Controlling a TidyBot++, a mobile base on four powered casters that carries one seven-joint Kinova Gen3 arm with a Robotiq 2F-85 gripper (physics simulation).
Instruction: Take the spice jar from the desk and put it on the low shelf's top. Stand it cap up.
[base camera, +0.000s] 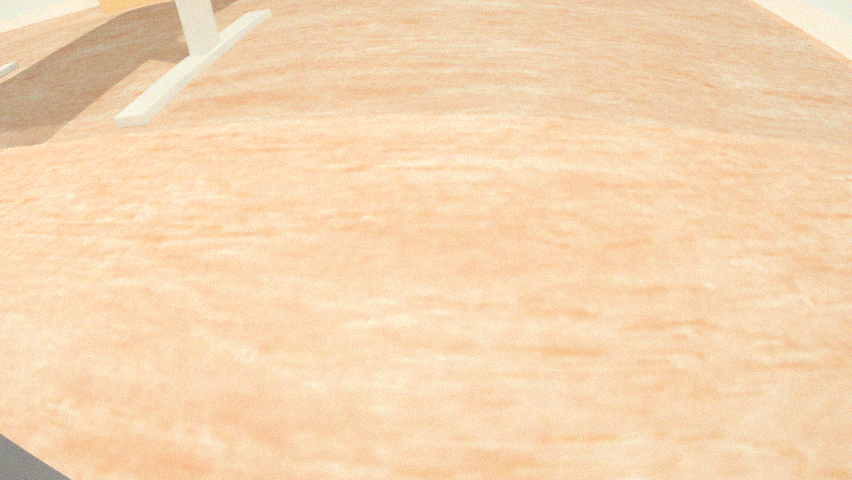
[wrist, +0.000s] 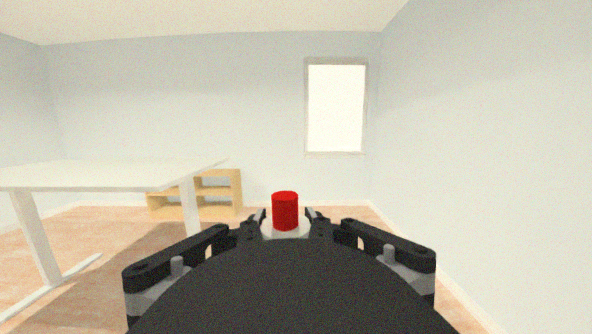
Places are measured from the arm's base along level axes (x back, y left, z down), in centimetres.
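Pixels of known places: gripper, between the fingertips: (wrist: 285, 217).
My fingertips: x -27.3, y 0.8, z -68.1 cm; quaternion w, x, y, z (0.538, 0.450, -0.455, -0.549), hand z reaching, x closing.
For each thing: its top centre in the pictures, then the offset to it from my fingertips. "spot": a spot on its surface instead. Level surfaces: height alone.
- spice jar, centre of its top: (wrist: 284, 195) dx +3.5, dy -0.1, dz -3.7 cm
- white desk, height of its surface: dz +12.8 cm
- long foot, a spot on its surface: (base camera: 190, 74) spot: dx -74.8, dy +59.7, dz +106.0 cm
The spice jar (wrist: 284, 212) has a red cap and a whitish body. It is between the fingers of my gripper (wrist: 285, 217), which is shut on it, and the cap points up. The body's lower part is hidden by the gripper. The low shelf (wrist: 237, 192) is light wood and stands far off by the back wall, left of the jar in the wrist view. The desk hides part of it. A yellow-orange piece at the top left of the base view looks like part of the shelf (base camera: 124, 4). My gripper and the jar do not show in the base view.
The white desk (wrist: 95, 175) stands at the left in the wrist view, nearer than the shelf. Its leg (base camera: 197, 26) and long foot (base camera: 190, 74) stand at the upper left of the base view. A wall (wrist: 490, 150) runs along the right, and a window is in the back wall.
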